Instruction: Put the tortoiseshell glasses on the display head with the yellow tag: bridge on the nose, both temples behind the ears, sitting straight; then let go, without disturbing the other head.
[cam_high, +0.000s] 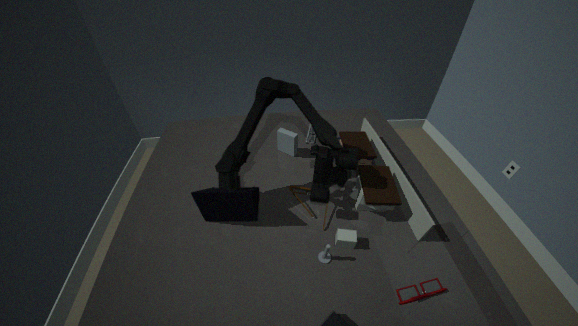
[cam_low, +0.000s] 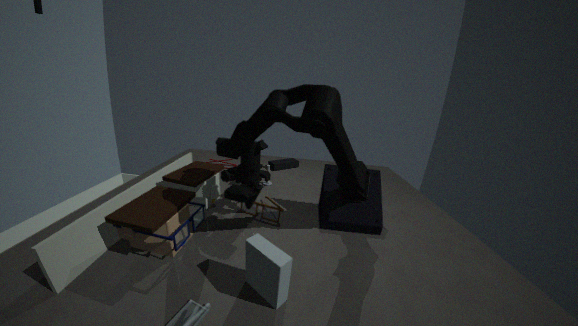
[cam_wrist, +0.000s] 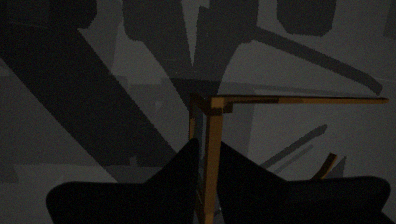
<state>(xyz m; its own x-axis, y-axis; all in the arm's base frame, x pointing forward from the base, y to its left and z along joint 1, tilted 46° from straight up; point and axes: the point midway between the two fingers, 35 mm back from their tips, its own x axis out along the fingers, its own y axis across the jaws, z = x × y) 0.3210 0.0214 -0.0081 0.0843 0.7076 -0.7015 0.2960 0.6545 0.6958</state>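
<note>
The white peg stand lies 30 mm behind my gripper tip, 240 mm to the right of it and 10 mm above it. Also, from my gripper tip: white head (170 mm ahead, 40 mm to the right, 40 mm above); tan head (170 mm ahead, 180 mm to the left, 40 mm above); small white cube (40 mm ahead, 200 mm to the right, 10 mm above).
</note>
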